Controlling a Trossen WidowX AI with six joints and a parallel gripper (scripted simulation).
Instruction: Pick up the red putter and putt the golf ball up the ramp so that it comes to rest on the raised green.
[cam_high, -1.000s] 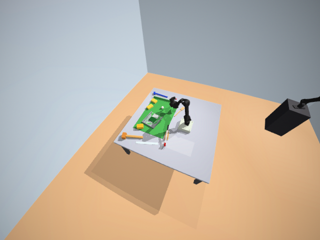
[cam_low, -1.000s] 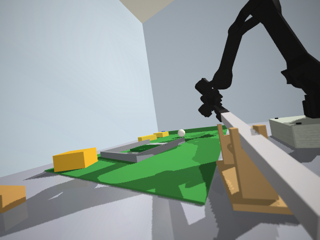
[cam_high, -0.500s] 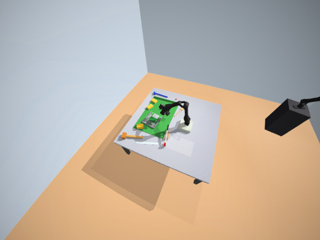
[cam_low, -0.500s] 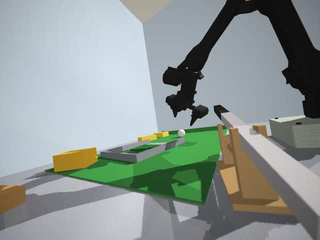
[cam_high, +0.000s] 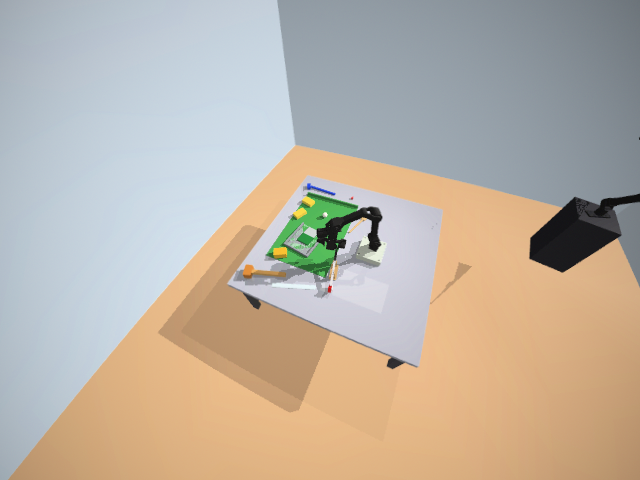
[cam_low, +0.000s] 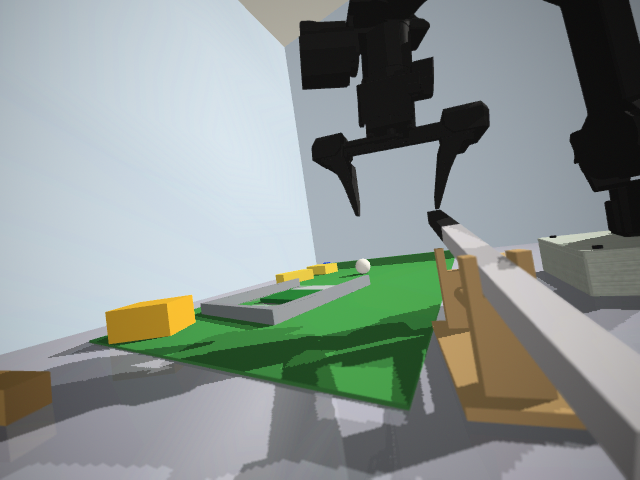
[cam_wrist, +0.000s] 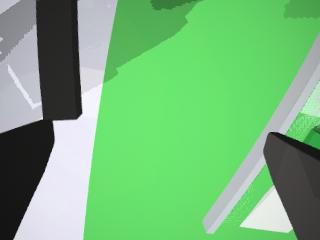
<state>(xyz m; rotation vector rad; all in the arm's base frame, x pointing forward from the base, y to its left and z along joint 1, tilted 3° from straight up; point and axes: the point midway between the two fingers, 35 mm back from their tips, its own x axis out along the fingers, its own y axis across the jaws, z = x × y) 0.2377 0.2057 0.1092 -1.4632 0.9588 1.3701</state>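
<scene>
My gripper tip is 80 mm past the wooden stand, 100 mm to the right of it and 80 mm above it. From my gripper tip the other things lie so: green mat: 240 mm ahead, 160 mm to the right, 120 mm below; pale strip: 90 mm ahead, 330 mm to the left, 120 mm below; red putter: 100 mm behind, 120 mm to the left, 60 mm below.
</scene>
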